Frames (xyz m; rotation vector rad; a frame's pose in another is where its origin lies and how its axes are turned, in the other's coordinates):
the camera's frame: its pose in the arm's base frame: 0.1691 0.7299 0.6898 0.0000 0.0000 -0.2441
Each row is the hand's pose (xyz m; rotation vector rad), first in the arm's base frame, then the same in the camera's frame.
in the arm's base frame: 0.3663 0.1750 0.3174 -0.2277 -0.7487 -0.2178
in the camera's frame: 0.3255 -0.4908 -0.3724 -0.1346 -0.7692 0.0137
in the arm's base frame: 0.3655 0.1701 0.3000 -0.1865 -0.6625 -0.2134
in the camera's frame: 0.3259 -0.4957 -0.3898 -0.1042 -0.6789 0.0210
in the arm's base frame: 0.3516 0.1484 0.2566 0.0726 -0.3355 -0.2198
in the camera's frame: 0.3176 -0.5202 -0.4332 0.1127 -0.3235 0.0219
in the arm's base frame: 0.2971 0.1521 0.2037 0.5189 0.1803 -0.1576
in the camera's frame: 0.2638 -0.5297 -0.4861 0.4927 0.2419 0.0803
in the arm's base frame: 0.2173 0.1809 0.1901 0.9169 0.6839 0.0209
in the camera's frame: 0.1795 -0.5211 -0.4997 0.8290 0.7926 0.2377
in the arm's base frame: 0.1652 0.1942 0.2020 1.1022 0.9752 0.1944
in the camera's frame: 0.1257 -0.5208 -0.4878 0.9813 1.1090 0.3924
